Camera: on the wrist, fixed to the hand. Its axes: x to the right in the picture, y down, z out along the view.
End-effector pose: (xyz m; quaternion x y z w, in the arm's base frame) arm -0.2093 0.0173 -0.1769 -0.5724 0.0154 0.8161 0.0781
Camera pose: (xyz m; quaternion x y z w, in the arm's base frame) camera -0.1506 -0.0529 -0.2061 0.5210 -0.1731 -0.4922 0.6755
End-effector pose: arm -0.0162 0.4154 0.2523 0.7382 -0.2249 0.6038 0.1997
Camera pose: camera -0.1105 0.4053 0.2678 -0.1668 0.7926 -0.5858 0.0268
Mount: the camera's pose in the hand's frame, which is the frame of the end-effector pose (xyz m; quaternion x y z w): 0.0001 0.0627 -0.0728 -0.2937 0.1674 0.6808 0.6498
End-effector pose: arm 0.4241 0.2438 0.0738 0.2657 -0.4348 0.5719 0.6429
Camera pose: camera 0.3821 0.3178 0.0291 -0.4079 -0.5238 0.7261 0.1792
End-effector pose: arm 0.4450 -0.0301 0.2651 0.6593 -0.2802 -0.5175 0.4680
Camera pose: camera 0.5210 -0.0318 0.3239 0.1868 -0.4006 0.0104 0.8969
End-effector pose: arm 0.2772 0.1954 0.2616 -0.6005 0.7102 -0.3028 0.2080
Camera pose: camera 0.1836 0.2144 0.2721 0.0829 0.9941 0.0529 0.0461
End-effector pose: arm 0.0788 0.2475 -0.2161 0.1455 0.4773 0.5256 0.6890
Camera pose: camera -0.0169 0.2511 -0.2087 0.1291 0.1721 0.9752 0.0527
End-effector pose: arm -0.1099 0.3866 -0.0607 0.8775 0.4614 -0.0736 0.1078
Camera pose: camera -0.0559 0.3709 0.0172 0.8650 -0.2579 0.3080 0.3006
